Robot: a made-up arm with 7 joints. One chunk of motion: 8 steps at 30 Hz.
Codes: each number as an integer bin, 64 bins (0 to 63) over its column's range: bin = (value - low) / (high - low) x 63, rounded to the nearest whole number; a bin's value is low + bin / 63 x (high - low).
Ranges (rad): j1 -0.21..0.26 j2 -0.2..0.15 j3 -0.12..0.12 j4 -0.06..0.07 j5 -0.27..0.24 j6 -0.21..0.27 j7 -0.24..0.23
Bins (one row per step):
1: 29 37 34 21 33 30 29
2: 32 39 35 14 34 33 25
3: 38 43 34 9 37 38 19
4: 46 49 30 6 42 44 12
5: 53 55 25 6 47 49 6
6: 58 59 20 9 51 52 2
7: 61 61 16 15 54 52 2
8: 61 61 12 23 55 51 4
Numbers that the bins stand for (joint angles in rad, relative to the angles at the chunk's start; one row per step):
1: 0.0063 0.0056 0.0095 -0.0167 -0.0029 0.0186 -0.0237
2: 0.0287 0.0167 0.0133 -0.0311 0.0052 0.0414 -0.0535
3: 0.0735 0.0389 0.0095 -0.0414 0.0295 0.0795 -0.0983
4: 0.1332 0.0722 -0.0057 -0.0476 0.0700 0.1252 -0.1505
5: 0.1854 0.1056 -0.0248 -0.0476 0.1105 0.1633 -0.1952
6: 0.2227 0.1278 -0.0438 -0.0414 0.1429 0.1862 -0.2251
7: 0.2451 0.1389 -0.0590 -0.0290 0.1671 0.1862 -0.2251
8: 0.2451 0.1389 -0.0743 -0.0125 0.1752 0.1786 -0.2102

